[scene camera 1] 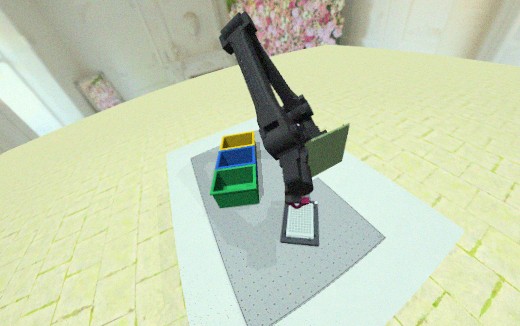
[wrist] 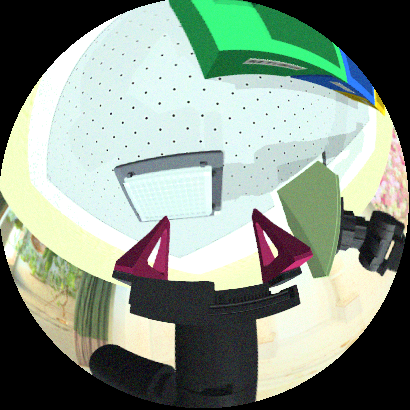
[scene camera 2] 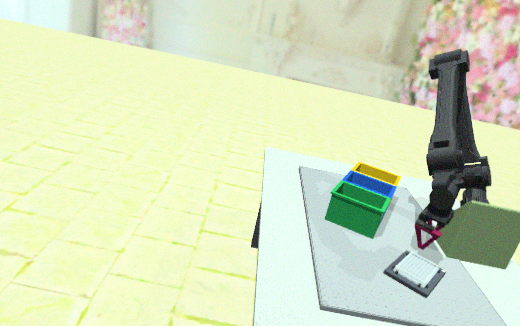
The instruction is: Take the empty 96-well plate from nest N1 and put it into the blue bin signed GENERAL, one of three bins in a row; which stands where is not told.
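Places are measured from the arm's base along level axes (x back, y right, z up), in centimetres.
Pixels of known places: gripper, fingertip midpoint: (wrist: 209,215) (scene camera 2: 425,241); arm's base at its link origin: (scene camera 1: 313,140) (wrist: 332,227) (scene camera 2: 475,215).
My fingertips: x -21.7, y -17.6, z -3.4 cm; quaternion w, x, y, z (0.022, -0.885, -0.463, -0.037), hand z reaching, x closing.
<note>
For each thing: its top centre in the pictures, then the offset to it from my fingertips. "spot": a spot on its surface instead.
- white 96-well plate at its top centre: (wrist: 169,199) (scene camera 2: 418,266) (scene camera 1: 300,217) dx -2.1, dy -5.2, dz -5.2 cm
- dark grey nest at its top centre: (wrist: 169,198) (scene camera 2: 417,267) (scene camera 1: 300,218) dx -2.1, dy -5.2, dz -5.7 cm
- blue bin at its top centre: (scene camera 2: 369,183) (scene camera 1: 235,156) dx -10.3, dy +30.0, dz +2.1 cm
- yellow bin at a spot on its surface: (scene camera 2: 377,174) (scene camera 1: 238,137) spot: dx -2.9, dy +46.7, dz +0.0 cm
The white 96-well plate (scene camera 1: 300,222) (scene camera 2: 419,269) (wrist: 170,192) lies flat in the dark grey nest (scene camera 1: 300,242) (scene camera 2: 406,283) (wrist: 170,161). My gripper (scene camera 1: 299,203) (scene camera 2: 428,235) (wrist: 209,215) is open and empty, with its magenta fingers above the plate's far side in the scene views. In the wrist view the plate shows ahead of the fingertips, more towards the left one. The blue bin (scene camera 1: 236,157) (scene camera 2: 370,185) (wrist: 360,75) is the middle one of the row. Its label shows at a slant in the wrist view and is unreadable.
The green bin (scene camera 1: 239,197) (scene camera 2: 355,215) (wrist: 235,30) is nearest the nest, and the yellow bin (scene camera 1: 238,141) (scene camera 2: 377,174) (wrist: 381,104) is at the far end. A flat olive-green panel (scene camera 1: 330,150) (scene camera 2: 485,235) (wrist: 315,215) on a black jointed mount stands close beside my gripper.
</note>
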